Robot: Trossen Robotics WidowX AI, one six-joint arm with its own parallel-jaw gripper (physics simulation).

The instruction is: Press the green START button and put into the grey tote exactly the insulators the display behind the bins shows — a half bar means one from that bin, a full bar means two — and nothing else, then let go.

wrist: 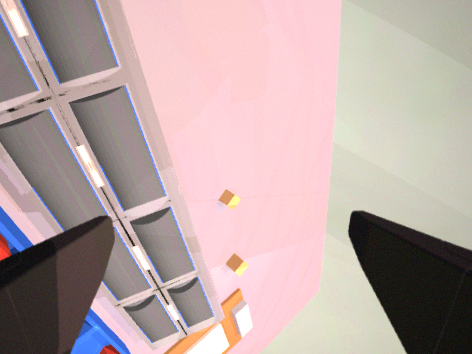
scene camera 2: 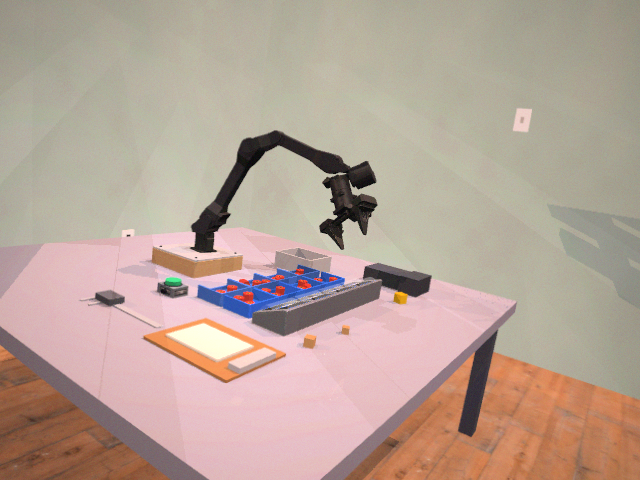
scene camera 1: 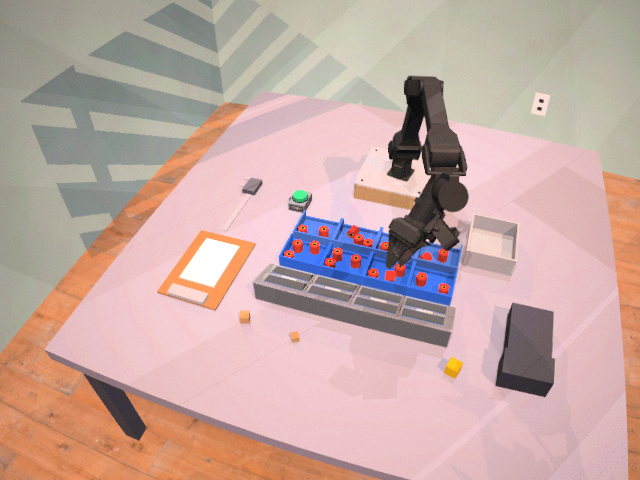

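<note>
The green START button point(scene camera 1: 299, 196) point(scene camera 2: 173, 281) stands on its small grey box left of the robot's base. Red insulators point(scene camera 1: 421, 279) point(scene camera 2: 248, 297) point(wrist: 4, 247) sit in the blue bins point(scene camera 1: 310, 262) point(scene camera 2: 235, 305) point(wrist: 97, 335), two rows of four. The dark grey display point(scene camera 1: 351, 312) point(scene camera 2: 320, 307) point(wrist: 142, 110) has four windows; in the wrist view each shows a short pale bar on its divider. I cannot tell half bars from full ones. The grey tote point(scene camera 1: 488, 263) point(scene camera 2: 289, 259) looks empty. My gripper point(scene camera 1: 416, 253) point(scene camera 2: 353, 240) point(wrist: 233, 225) is open and empty, high above the table.
An orange clipboard point(scene camera 1: 227, 273) point(scene camera 2: 178, 347) point(wrist: 231, 301) lies left of the display. Two small orange cubes point(scene camera 1: 244, 316) point(scene camera 1: 294, 336), a yellow cube point(scene camera 1: 453, 367) point(scene camera 2: 400, 297) and a large black block point(scene camera 1: 527, 341) point(scene camera 2: 397, 279) stand on the table. A plug point(scene camera 1: 252, 186) point(scene camera 2: 109, 297) lies left of the button.
</note>
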